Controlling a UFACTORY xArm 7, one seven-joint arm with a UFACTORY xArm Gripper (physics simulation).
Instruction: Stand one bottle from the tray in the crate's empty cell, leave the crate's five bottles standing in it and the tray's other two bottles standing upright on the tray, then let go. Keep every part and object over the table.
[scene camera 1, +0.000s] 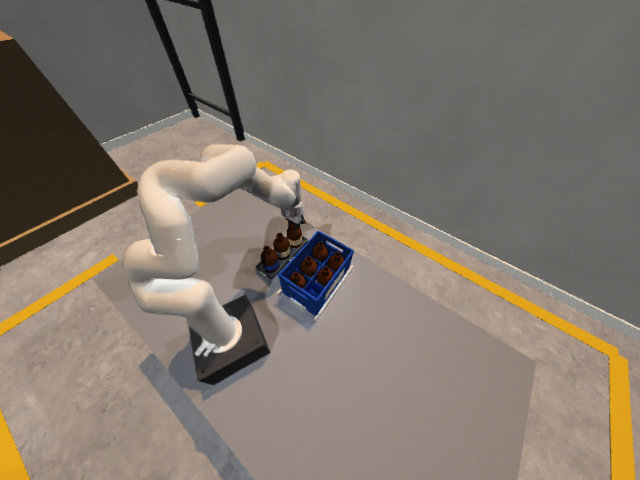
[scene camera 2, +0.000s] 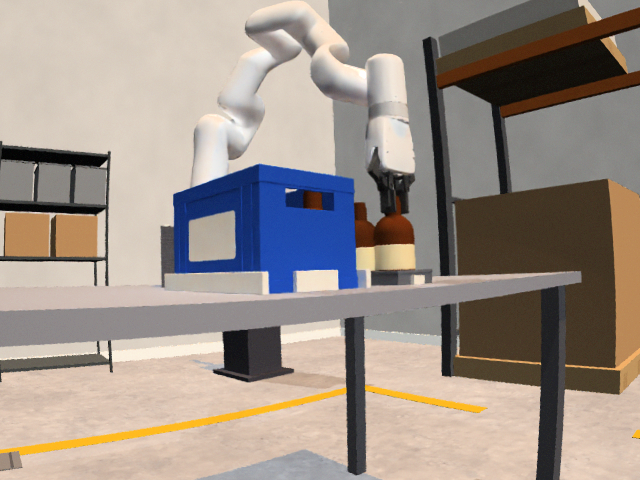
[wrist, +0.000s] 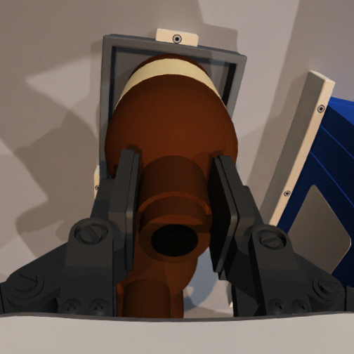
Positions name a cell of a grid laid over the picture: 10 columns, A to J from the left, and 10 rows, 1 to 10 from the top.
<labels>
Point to a brown bottle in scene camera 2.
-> G6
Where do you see my gripper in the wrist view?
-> E6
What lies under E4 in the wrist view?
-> A brown bottle.
</labels>
